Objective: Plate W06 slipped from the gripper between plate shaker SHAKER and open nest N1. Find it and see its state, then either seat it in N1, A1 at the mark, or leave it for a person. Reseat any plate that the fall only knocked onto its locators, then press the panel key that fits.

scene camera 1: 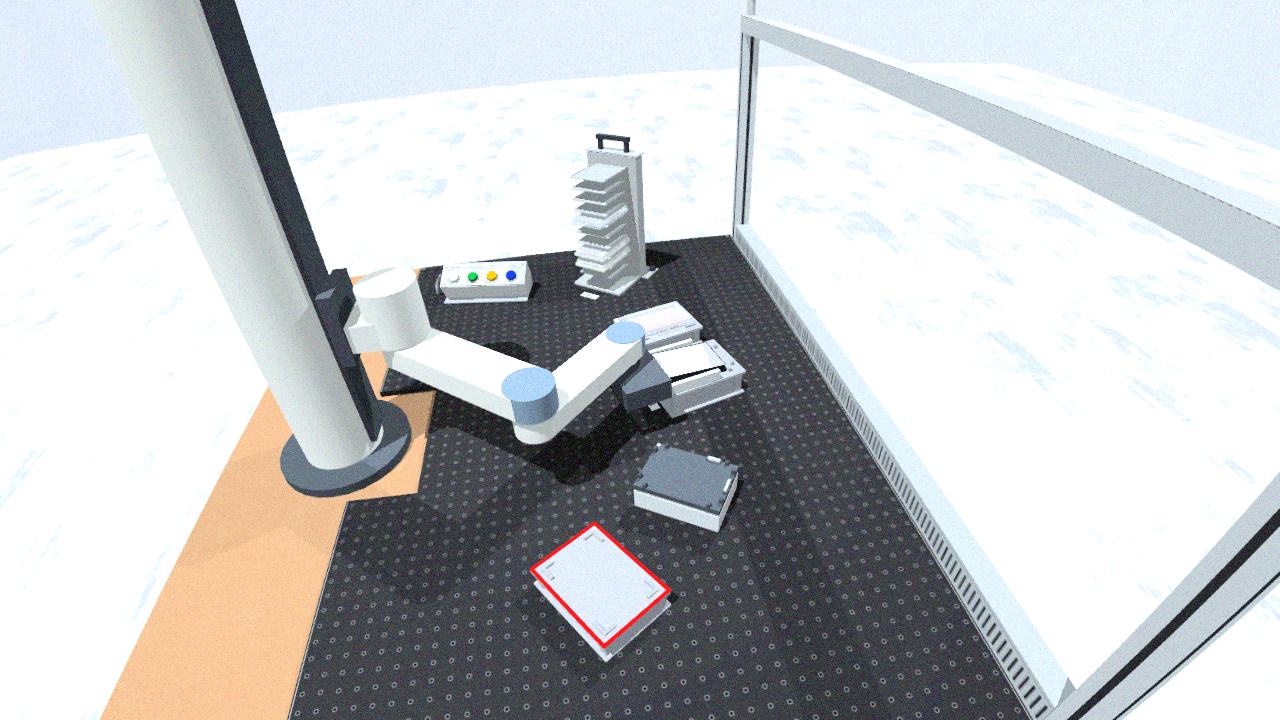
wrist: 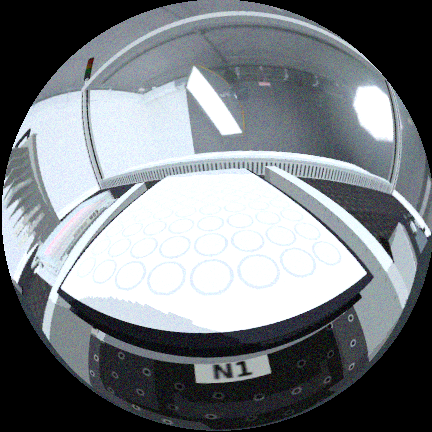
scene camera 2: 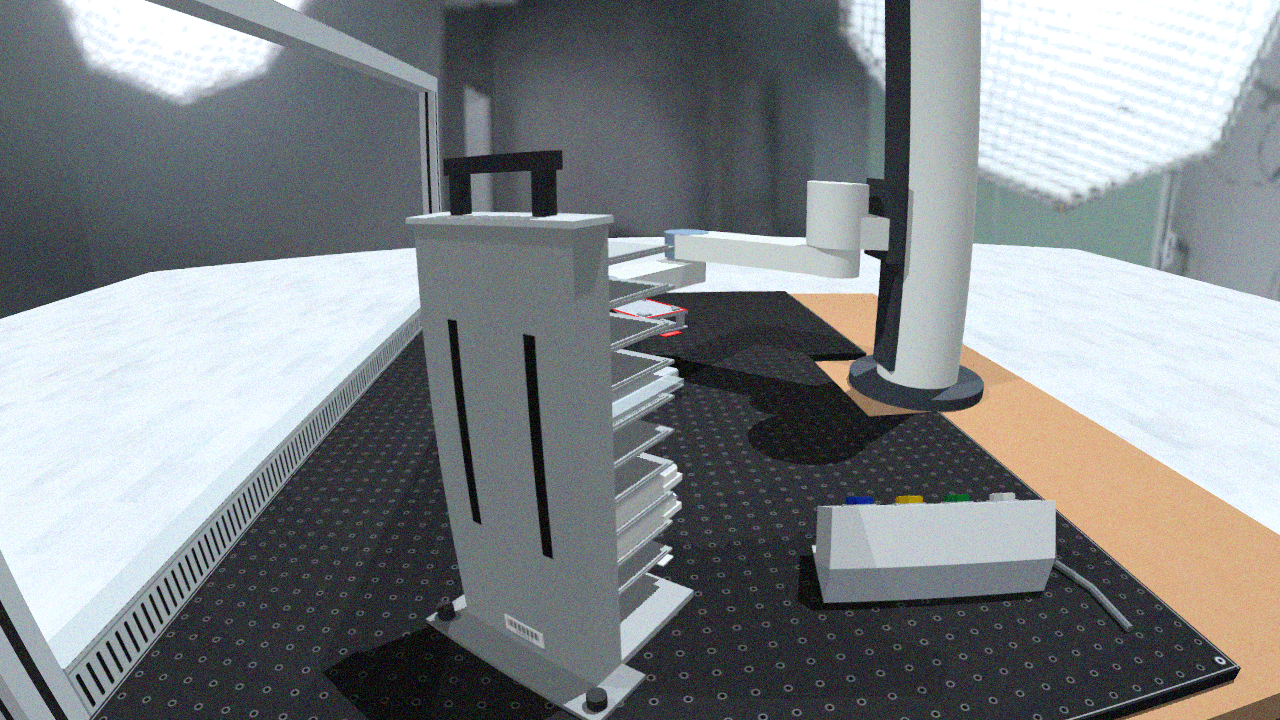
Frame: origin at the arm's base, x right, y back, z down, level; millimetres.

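Seen in the pictures: gripper, fingertip midpoint: point(scene camera 1: 704, 358) point(wrist: 204, 182); arm's base, link origin: point(scene camera 1: 348, 448) point(scene camera 2: 915, 384).
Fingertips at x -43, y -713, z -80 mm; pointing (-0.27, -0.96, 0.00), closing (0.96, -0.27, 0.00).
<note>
Offsets run from my fingertips to a thing's top centre. "pt": to the spot under its first point.
A white plate @[dy +37, dx +9, dz -15 mm] point(scene camera 1: 687, 360) point(wrist: 212, 245) with faint round wells lies level, right way up, at nest N1 @[pt dy +2, dx +38, dz +62 mm] point(scene camera 1: 707, 394). The label N1 @[pt dy +116, dx +35, dz +65 mm] point(wrist: 232, 370) shows below its near edge in the wrist view. My gripper point(scene camera 1: 697, 360) point(wrist: 204, 182) is shut on the plate, a grey finger along each side. Its number does not show, and whether it rests fully on the locators cannot be told. A pink-tinted plate point(scene camera 1: 664, 319) point(wrist: 70, 237) sits beside N1. The dark-topped shaker @[pt dy +97, dx +285, dz +12 mm] point(scene camera 1: 687, 476) bears no plate. The key panel @[dy +462, dx -476, dz -17 mm] point(scene camera 1: 486, 282) point(scene camera 2: 935, 550) has white, green, yellow and blue keys.
A tall plate rack point(scene camera 1: 636, 214) point(scene camera 2: 519, 402) with stacked shelves stands beyond the pink-tinted plate. A red-edged low stand point(scene camera 1: 599, 583) point(scene camera 2: 648, 308) stands on the near side of the shaker. A slotted rail @[pt dy -252, dx +176, dz +33 mm] point(scene camera 1: 859, 411) and clear guard run along the mat's side. The arm column point(scene camera 1: 259, 232) point(scene camera 2: 939, 197) stands opposite.
</note>
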